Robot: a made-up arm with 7 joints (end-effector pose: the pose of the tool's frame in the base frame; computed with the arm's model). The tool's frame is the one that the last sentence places.
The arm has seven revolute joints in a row. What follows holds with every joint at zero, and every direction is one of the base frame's. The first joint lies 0.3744 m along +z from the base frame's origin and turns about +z. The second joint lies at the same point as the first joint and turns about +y. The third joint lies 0.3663 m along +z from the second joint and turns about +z. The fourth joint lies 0.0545 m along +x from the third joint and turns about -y. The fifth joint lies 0.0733 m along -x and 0.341 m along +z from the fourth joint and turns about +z. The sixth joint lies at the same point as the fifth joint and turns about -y. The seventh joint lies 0.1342 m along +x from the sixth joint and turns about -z. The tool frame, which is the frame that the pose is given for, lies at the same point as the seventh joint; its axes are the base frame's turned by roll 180, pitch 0 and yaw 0 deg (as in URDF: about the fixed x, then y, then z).
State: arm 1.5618 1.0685 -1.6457 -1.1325 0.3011 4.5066 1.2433
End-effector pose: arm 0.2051 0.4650 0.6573 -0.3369 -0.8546 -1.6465
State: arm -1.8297 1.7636 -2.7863 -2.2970 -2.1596 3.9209 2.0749
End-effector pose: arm -0.2218 -0.2037 0.5379 -0.1994 -1.5705 -1.6155
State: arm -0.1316 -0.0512 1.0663 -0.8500 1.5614 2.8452 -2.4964
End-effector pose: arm 0.2416 0.1624 1.0597 -0.3413 -1.2591 -2.7478
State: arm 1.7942 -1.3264 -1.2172 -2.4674 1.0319 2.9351 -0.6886
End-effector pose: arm 0.4330 -0.0594 0.4445 -1.4357 0.0969 -0.2697
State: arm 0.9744 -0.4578 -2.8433 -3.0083 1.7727 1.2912 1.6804
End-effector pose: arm 0.0091 -0.1513 0.2163 1.2936 0.3323 1.2142
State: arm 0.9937 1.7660 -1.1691 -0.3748 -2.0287 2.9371 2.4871
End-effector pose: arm 0.4602 0.4959 0.0622 1.7062 1.5263 2.0159
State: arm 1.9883 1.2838 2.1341 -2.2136 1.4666 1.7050 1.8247
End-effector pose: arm -0.4066 -0.1056 0.6455 0.1026 0.6756 -0.2247
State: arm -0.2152 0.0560 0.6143 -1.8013 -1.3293 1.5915 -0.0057
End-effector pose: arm 0.5084 0.2062 0.6793 1.7483 0.5774 0.0453
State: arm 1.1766 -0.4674 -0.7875 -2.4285 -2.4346 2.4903 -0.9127
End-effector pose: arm 0.2556 0.1425 0.5371 -0.0587 1.6875 0.0340
